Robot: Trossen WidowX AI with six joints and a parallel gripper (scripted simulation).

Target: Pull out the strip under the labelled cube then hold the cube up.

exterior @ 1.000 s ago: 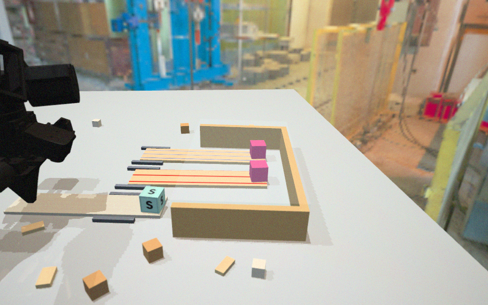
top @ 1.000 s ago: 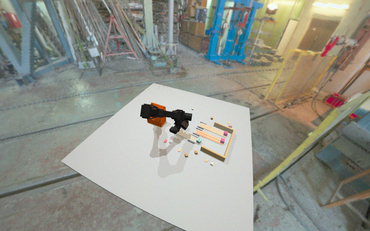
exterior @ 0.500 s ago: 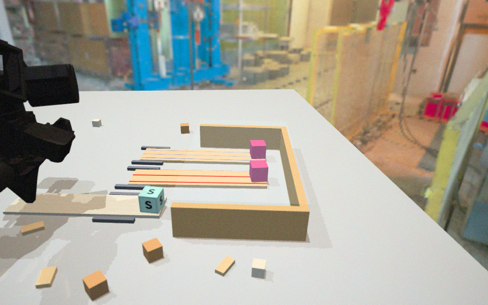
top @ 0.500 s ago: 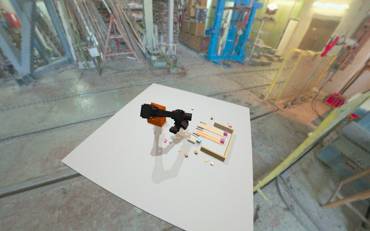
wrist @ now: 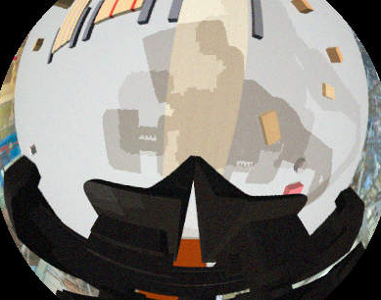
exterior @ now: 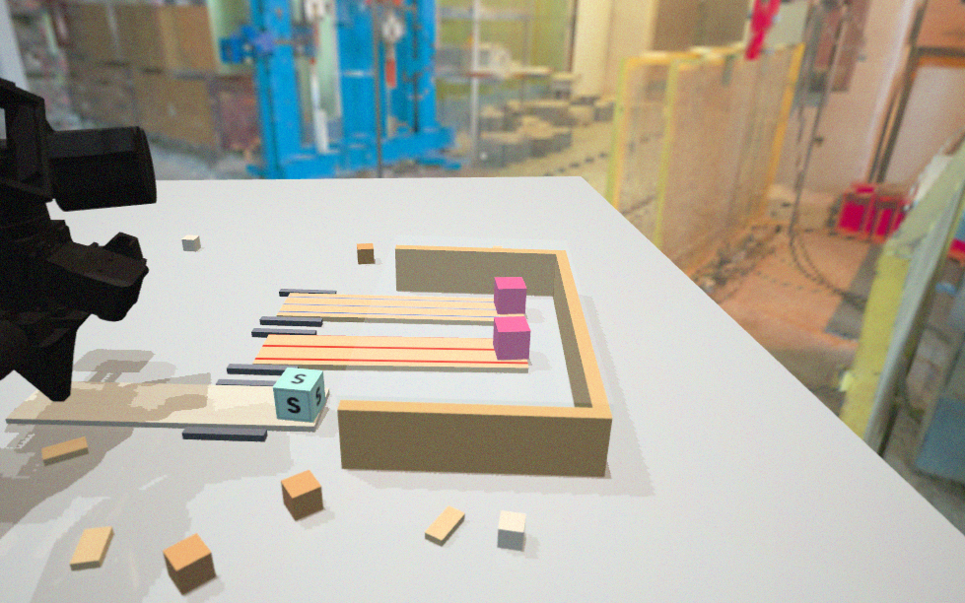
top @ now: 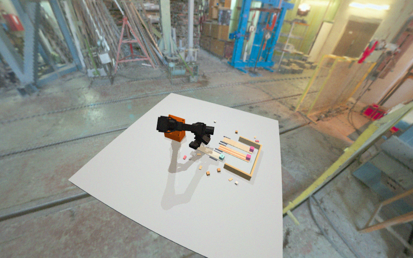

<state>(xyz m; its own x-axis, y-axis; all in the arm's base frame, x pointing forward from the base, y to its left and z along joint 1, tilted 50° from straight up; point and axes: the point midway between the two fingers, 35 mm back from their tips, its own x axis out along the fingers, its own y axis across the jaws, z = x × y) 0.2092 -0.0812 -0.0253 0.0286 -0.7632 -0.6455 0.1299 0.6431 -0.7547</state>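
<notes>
Right now my gripper tip is 90 mm short of the strip and 10 mm to the left of it. From my gripper tip the other things lie so: grey disc 10 mm behind, 130 mm to the right.
</notes>
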